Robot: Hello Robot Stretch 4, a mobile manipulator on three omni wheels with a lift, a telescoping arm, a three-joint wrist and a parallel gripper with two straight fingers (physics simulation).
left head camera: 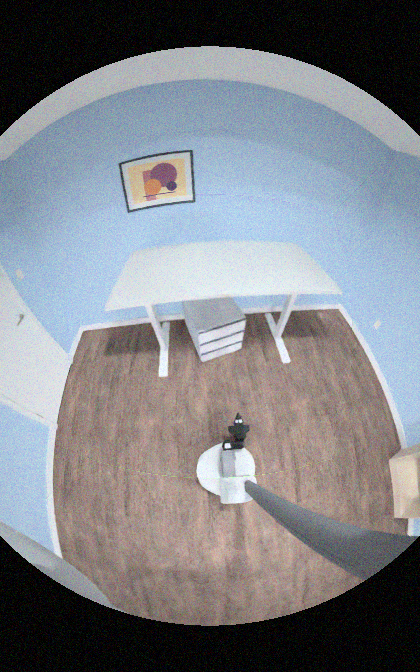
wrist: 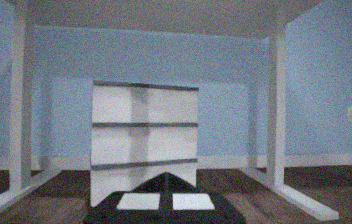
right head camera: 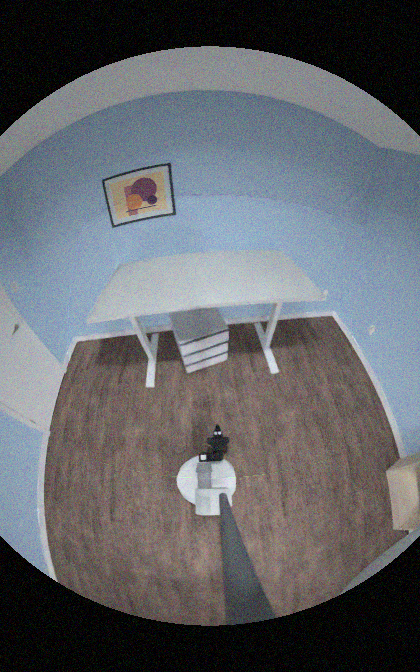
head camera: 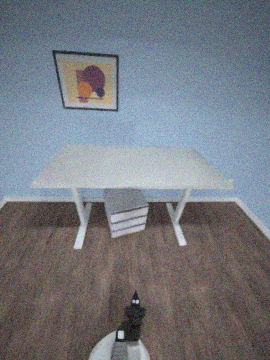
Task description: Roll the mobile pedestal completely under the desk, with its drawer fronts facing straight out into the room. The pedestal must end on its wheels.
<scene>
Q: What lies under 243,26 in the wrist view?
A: A white desk.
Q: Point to a framed picture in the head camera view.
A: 87,81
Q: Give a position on a framed picture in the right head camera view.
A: At 147,192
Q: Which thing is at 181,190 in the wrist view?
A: My gripper.
</scene>
